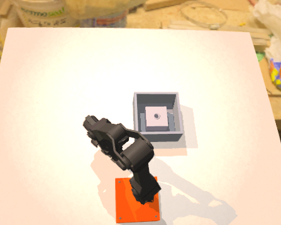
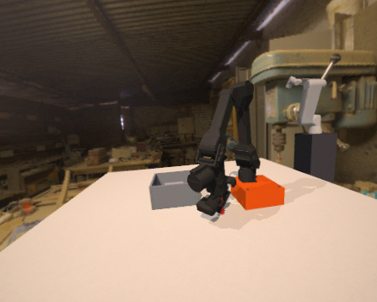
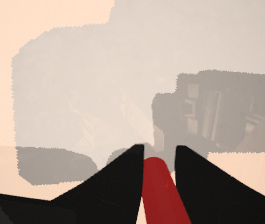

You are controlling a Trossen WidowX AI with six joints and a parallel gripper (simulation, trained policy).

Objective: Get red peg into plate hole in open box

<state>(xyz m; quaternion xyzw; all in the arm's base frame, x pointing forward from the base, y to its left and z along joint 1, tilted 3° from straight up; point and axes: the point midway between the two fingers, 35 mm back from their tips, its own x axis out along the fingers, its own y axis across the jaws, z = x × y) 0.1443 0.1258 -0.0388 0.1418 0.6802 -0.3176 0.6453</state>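
The grey box lies 180 mm ahead of my gripper tip, 150 mm to the right of it and 20 mm above it. Round my gripper tip: red peg 10 mm to the left, 30 mm above.
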